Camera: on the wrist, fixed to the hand. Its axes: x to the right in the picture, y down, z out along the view.
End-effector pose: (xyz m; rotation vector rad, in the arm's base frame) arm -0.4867 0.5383 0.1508 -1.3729 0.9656 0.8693
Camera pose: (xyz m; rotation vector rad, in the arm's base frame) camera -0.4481 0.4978 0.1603 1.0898 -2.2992 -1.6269
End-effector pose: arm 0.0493 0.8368 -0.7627 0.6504 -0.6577 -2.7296
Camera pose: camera 0.0554 0.8548 -0.8162 0.5530 -0.1866 -1.1717
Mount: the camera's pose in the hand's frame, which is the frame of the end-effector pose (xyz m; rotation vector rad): 0.0079 -0.0405 -0.0390 -0.4158 0.6434 1.4209
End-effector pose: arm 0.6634 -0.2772 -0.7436 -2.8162 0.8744 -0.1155
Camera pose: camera 0.6872 -0.2551 -0.6970 1.3514 -2.3926 0.5256
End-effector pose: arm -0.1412 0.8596 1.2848 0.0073 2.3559 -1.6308
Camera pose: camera -0.1639 0.8795 1.3329 1.8152 1.9533 -0.4151
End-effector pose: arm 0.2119 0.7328 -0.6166 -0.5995 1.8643 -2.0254
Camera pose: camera 0.1871 0.7662 -0.5779 1.1586 1.9918 -0.8529
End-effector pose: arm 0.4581 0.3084 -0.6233 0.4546 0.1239 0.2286
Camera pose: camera 0.4669 0.2914 -0.6767 -0.0411 0.3599 1.7665
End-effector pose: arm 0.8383 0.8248 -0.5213 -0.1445 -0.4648 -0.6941
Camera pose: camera 0.8317 0.7784 -0.5533 -0.5481 0.4428 0.5895
